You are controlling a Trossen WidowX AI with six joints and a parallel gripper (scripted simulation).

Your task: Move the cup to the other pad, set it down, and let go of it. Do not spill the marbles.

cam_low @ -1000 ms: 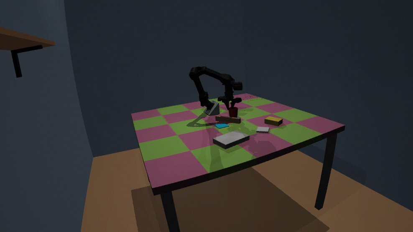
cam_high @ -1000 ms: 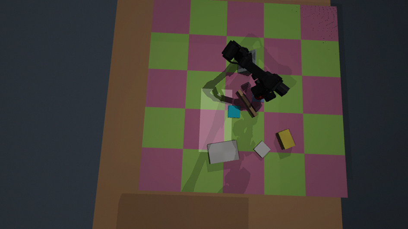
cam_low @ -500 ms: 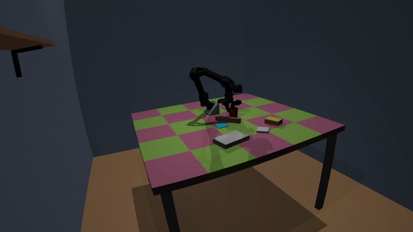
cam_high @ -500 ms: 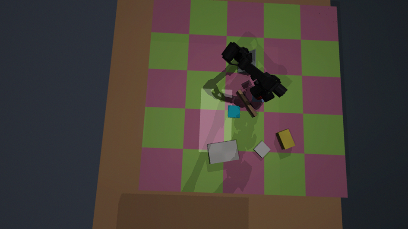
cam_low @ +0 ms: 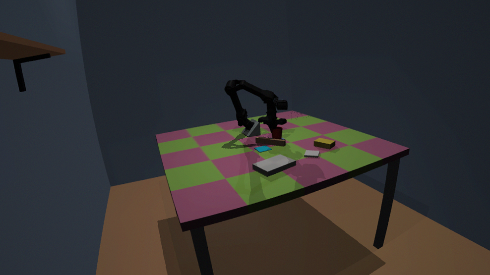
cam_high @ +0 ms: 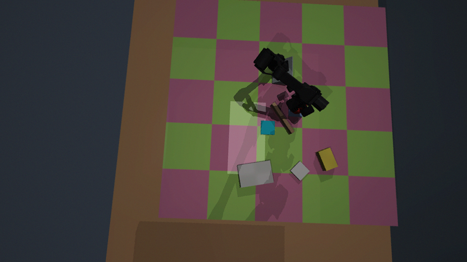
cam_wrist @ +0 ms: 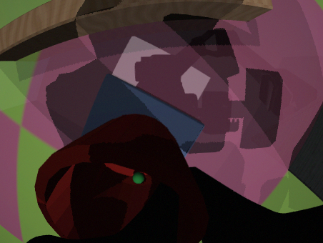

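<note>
Now: gripper tip 20 mm short of the green marble, 30 mm to the right of it and 20 mm above it. Round my gripper tip: red cup (30 mm ahead, 10 mm to the left); then blue pad (30 mm ahead, 10 mm to the left, 40 mm below); then wooden bar (80 mm ahead, 70 mm to the right, 30 mm below).
</note>
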